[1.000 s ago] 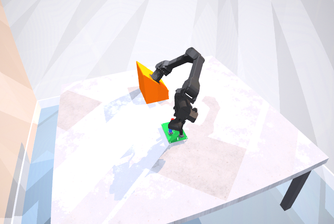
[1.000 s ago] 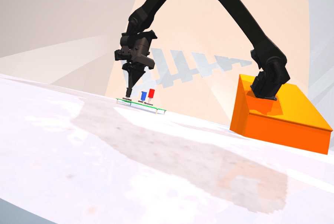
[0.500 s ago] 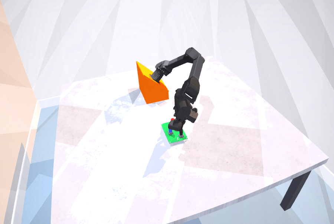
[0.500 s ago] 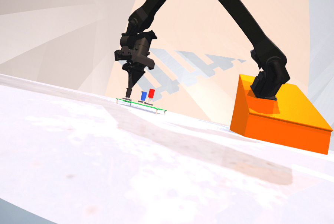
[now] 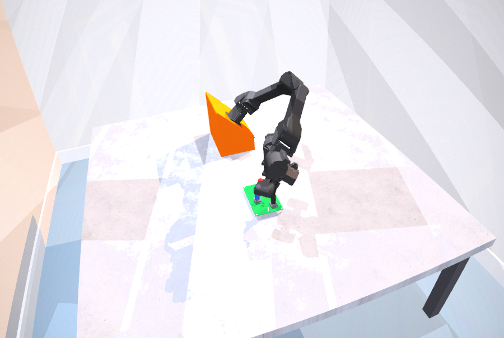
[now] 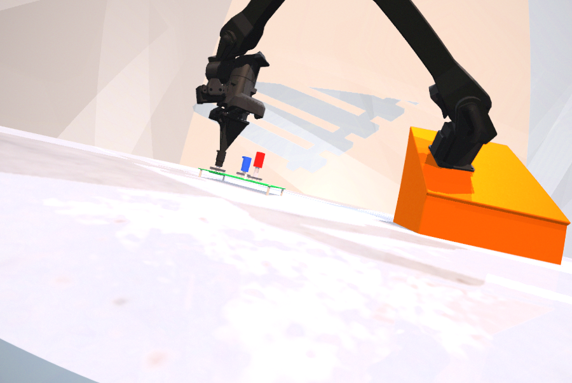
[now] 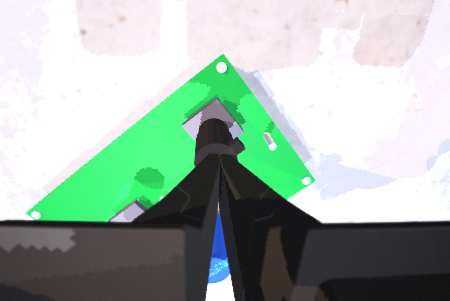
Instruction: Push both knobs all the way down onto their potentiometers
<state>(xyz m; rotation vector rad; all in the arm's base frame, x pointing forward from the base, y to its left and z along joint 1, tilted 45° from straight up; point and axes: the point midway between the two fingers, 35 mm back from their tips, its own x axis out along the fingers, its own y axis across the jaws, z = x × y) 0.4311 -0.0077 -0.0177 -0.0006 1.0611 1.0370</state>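
Now: gripper tip 1 cm above the black knob. The rest, counted from my gripper tip: blue knob 4 cm to the right, 4 cm behind, 1 cm below.
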